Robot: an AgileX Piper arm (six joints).
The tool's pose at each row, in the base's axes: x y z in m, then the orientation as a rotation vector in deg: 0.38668, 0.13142, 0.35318, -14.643, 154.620, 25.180; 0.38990, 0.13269, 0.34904, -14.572, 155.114, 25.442; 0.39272, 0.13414, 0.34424, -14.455, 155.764, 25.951; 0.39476, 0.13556, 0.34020, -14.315, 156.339, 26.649; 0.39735, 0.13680, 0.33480, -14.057, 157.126, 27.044; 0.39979, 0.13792, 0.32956, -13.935, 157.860, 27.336; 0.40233, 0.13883, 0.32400, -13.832, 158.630, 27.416; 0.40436, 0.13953, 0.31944, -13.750, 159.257, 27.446; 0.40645, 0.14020, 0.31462, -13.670, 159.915, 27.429; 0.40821, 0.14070, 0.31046, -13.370, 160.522, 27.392; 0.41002, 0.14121, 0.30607, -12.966, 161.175, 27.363
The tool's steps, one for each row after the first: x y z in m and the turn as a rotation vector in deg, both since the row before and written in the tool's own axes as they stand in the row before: -0.00138, -0.00068, 0.00517, -0.156, 0.484, 0.189; -0.00082, -0.00061, 0.00566, -0.316, 0.646, 0.290; -0.00046, -0.00027, 0.00471, -0.446, 0.585, 0.319; -0.00048, -0.00099, 0.00602, -0.209, 0.745, 0.394; -0.00047, -0.00104, 0.00578, -0.156, 0.712, 0.276; -0.00051, -0.00136, 0.00601, -0.010, 0.733, 0.239; -0.00043, -0.00115, 0.00489, 0.016, 0.594, 0.188; -0.00045, -0.00126, 0.00512, 0.048, 0.620, 0.187; -0.00039, -0.00115, 0.00438, 0.084, 0.528, 0.319; -0.00042, -0.00121, 0.00460, 0.090, 0.555, 0.397
